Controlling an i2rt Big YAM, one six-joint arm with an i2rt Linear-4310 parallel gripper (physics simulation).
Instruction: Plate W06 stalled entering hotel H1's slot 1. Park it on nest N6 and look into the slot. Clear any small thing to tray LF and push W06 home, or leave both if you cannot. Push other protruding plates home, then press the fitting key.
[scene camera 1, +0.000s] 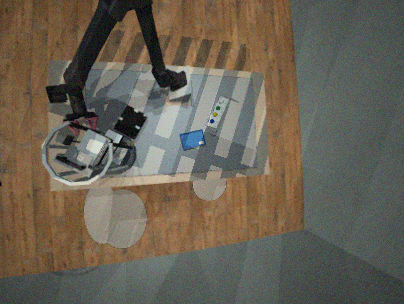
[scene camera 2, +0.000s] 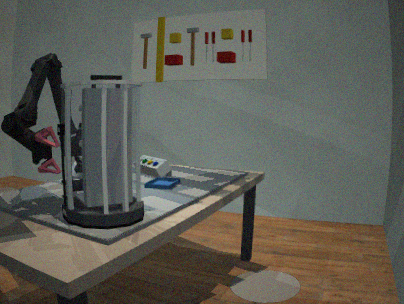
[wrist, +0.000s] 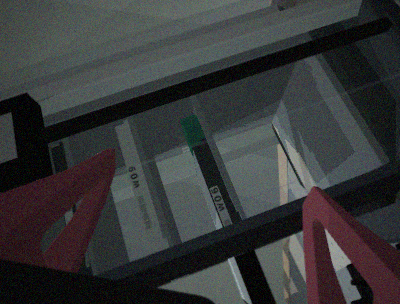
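Where they show: gripper, fingertip midpoint: (scene camera 2: 59, 159) (wrist: 212, 177); arm's base at its link origin: (scene camera 1: 178, 81).
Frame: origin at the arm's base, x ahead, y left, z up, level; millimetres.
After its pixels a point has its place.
In the wrist view, a dark upright plate whose turned label looks like W06 (wrist: 212, 187) stands in a slot, and a dark strip continues past the near rail. A small green thing (wrist: 192, 131) {x 366, y -490, z 85 mm} is at its upper end. A pale plate labelled W09 (wrist: 135, 177) stands in a slot to its left. My gripper (scene camera 1: 85, 129) {x 261, y -518, z 93 mm} (scene camera 2: 58, 159) {x 261, y -518, z 93 mm} (wrist: 212, 177) {x 261, y -518, z 93 mm} is open and empty, its fingers on either side of these plates in the wrist view, beside the round tower (scene camera 2: 94, 145) {x 423, y -559, z 144 mm}. A blue tray (scene camera 1: 192, 139) {x 363, y 36, z -75 mm} (scene camera 2: 162, 183) {x 353, y 57, z -75 mm} and a key panel (scene camera 1: 218, 114) {x 232, y 209, z -3 mm} (scene camera 2: 159, 167) {x 299, y 154, z -24 mm} stand farther along the table.
A black rail (wrist: 200, 81) {x 300, y -551, z 80 mm} crosses above the slots and a dark rail (wrist: 200, 246) {x 260, y -478, z 109 mm} crosses below them. A black frame (wrist: 30, 125) {x 298, y -558, z 168 mm} is at the left. The tower's white ring (scene camera 1: 45, 162) {x 390, y -567, z 311 mm} and uprights stand close to my gripper. A black notched fixture (scene camera 1: 131, 121) {x 205, y -316, z -17 mm} lies nearby.
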